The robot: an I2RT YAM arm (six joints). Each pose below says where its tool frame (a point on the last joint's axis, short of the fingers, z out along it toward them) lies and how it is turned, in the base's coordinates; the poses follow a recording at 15 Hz.
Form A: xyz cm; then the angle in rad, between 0 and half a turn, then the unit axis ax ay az.
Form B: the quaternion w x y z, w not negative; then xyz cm. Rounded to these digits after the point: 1 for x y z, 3 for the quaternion.
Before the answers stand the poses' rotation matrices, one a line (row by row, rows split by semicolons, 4 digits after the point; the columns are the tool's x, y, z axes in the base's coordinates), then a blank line. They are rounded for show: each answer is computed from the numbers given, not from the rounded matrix.
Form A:
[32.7 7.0 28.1 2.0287 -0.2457 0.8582 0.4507]
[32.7 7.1 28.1 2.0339 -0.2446 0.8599 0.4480]
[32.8 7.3 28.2 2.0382 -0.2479 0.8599 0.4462]
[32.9 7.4 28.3 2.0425 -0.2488 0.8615 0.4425]
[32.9 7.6 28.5 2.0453 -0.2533 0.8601 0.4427]
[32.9 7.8 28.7 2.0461 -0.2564 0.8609 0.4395]
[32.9 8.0 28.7 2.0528 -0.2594 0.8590 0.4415]
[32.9 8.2 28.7 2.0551 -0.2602 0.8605 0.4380]
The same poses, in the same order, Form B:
-0.3550 -0.7083 0.6101; 0.1002 0.6200 0.7782; -0.9295 0.3374 -0.1491
-0.3602 -0.7051 0.6108; 0.0965 0.6231 0.7762; -0.9279 0.3385 -0.1564
-0.3614 -0.7076 0.6072; 0.0891 0.6220 0.7779; -0.9281 0.3353 -0.1618
-0.3644 -0.7060 0.6073; 0.0824 0.6251 0.7761; -0.9276 0.3329 -0.1696
-0.3634 -0.7112 0.6017; 0.0764 0.6210 0.7801; -0.9285 0.3295 -0.1713
-0.3618 -0.7125 0.6012; 0.0690 0.6226 0.7795; -0.9297 0.3235 -0.1761
-0.3651 -0.7173 0.5935; 0.0651 0.6163 0.7848; -0.9287 0.3252 -0.1783
-0.3664 -0.7158 0.5945; 0.0595 0.6196 0.7827; -0.9286 0.3221 -0.1844

[0.528 -0.209 0.729 0.383 32.7 7.0 28.1]
[0.526 -0.208 0.731 0.381 32.7 7.1 28.1]
[0.524 -0.211 0.732 0.380 32.8 7.3 28.2]
[0.522 -0.212 0.735 0.377 32.9 7.4 28.3]
[0.521 -0.216 0.734 0.378 32.9 7.6 28.5]
[0.521 -0.219 0.735 0.375 32.9 7.8 28.7]
[0.518 -0.222 0.735 0.378 32.9 8.0 28.7]
[0.517 -0.223 0.737 0.375 32.9 8.2 28.7]

